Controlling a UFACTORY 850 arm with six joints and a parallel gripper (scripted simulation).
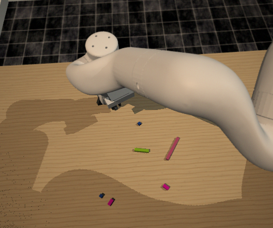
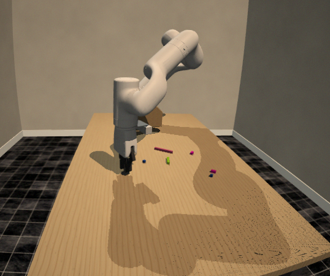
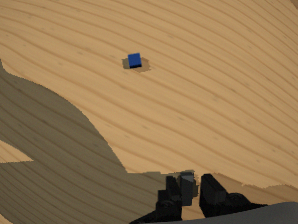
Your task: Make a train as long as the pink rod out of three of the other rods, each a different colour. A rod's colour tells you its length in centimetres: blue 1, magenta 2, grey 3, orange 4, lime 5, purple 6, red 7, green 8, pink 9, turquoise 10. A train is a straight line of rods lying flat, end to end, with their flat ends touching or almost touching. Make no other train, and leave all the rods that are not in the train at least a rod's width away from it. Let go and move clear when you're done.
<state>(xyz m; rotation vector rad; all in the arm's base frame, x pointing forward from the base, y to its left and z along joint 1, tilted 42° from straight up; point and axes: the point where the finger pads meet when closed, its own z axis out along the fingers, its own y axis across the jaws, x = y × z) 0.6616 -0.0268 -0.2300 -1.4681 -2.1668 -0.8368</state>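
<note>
Now: hand 30 mm above the grey rod. The rest, counted from my hand: lime rod 190 mm to the left, 70 mm behind, 30 mm below; then pink rod 200 mm to the left, 180 mm behind, 30 mm below.
</note>
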